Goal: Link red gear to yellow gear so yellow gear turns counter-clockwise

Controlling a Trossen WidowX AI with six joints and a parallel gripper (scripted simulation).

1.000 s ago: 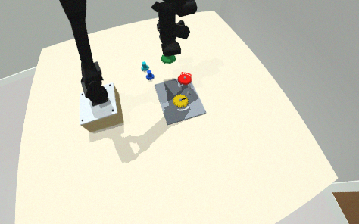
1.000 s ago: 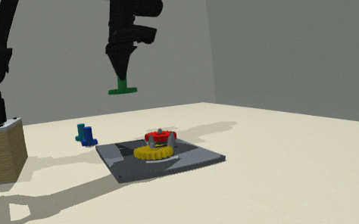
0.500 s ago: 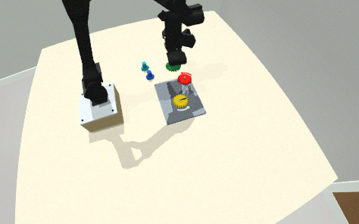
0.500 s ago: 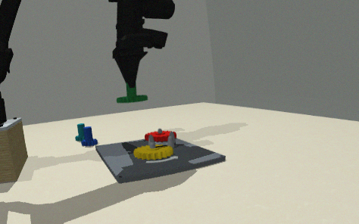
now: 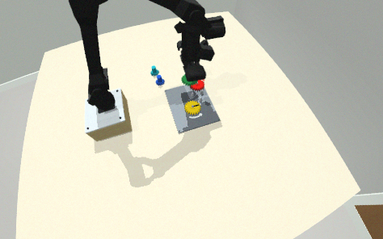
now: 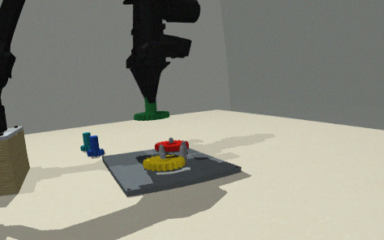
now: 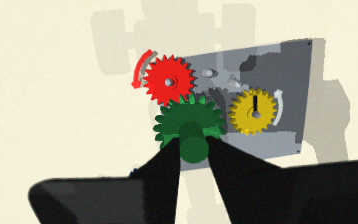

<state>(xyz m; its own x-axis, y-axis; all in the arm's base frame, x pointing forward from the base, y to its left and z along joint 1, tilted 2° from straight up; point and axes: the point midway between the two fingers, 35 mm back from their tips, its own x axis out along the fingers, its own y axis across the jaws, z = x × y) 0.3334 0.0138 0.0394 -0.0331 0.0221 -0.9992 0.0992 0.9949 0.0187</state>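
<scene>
My gripper tip is 9 cm above the grey board, 7 cm to the left of it and 2 cm past it. Round my gripper tip: green gear (1 cm below); then yellow gear (9 cm to the right, 8 cm below, 2 cm behind); then red gear (8 cm below, 4 cm ahead, 2 cm to the left).
</scene>
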